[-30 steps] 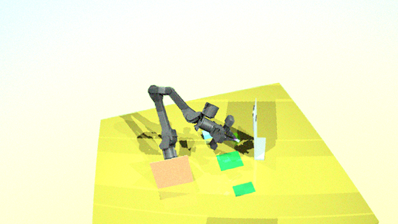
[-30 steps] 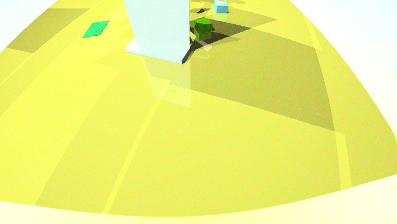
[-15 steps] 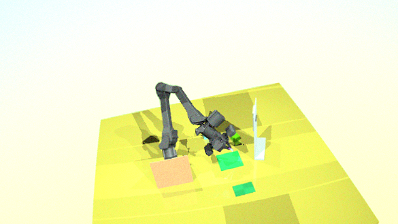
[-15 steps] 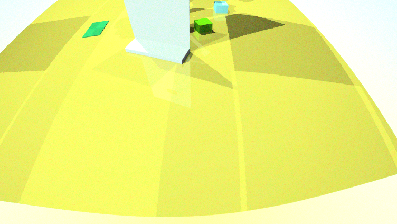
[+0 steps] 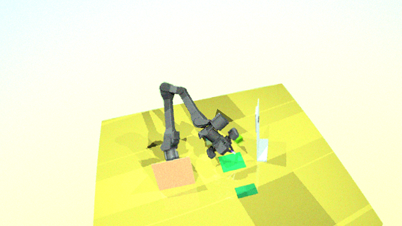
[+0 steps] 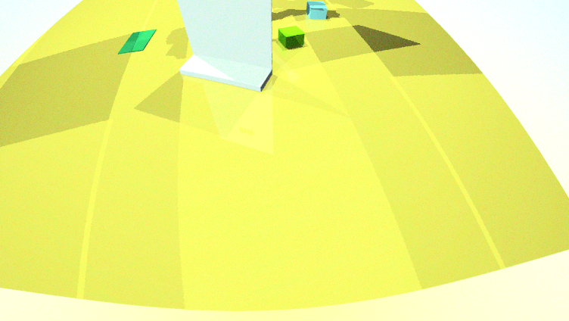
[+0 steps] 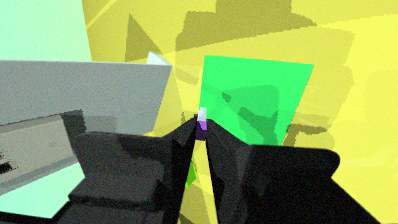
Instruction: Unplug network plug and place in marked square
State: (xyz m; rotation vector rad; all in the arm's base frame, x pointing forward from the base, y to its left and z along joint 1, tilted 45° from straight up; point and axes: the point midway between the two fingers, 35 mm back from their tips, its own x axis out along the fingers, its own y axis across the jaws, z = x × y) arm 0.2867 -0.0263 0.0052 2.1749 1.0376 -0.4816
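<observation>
The green marked square lies 10 mm behind my gripper tip and 70 mm below it. From my gripper tip the other things lie so: network plug right at my gripper tip; then socket plate 160 mm ahead, 30 mm to the left, 50 mm above.
</observation>
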